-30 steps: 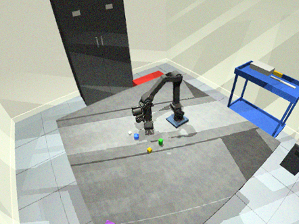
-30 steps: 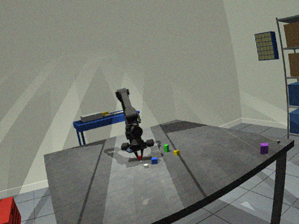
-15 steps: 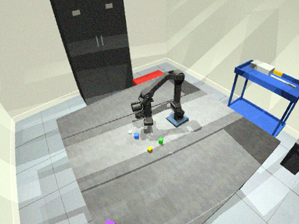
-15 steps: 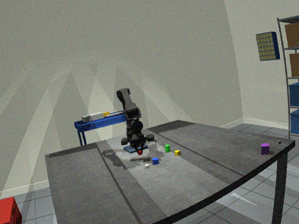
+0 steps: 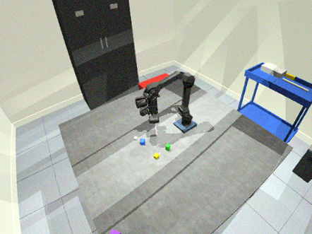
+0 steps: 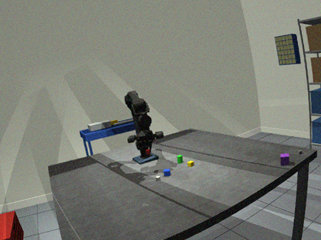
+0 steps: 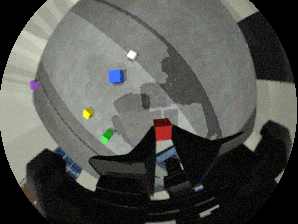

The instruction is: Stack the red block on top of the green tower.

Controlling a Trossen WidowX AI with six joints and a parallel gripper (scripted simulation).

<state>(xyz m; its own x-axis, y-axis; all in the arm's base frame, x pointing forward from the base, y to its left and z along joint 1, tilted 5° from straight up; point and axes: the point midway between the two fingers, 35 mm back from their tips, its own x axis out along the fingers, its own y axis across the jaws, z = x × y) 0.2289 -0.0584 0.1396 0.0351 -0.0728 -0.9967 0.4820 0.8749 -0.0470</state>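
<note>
Now: gripper tip 110 mm short of the yellow cube, 180 mm to the right of it and 100 mm above it. Also, from my gripper tip: red block: right at my gripper tip; small white cube: 140 mm ahead, 30 mm to the right, 100 mm below; blue cube: 120 mm ahead, 30 mm to the left, 100 mm below.
</note>
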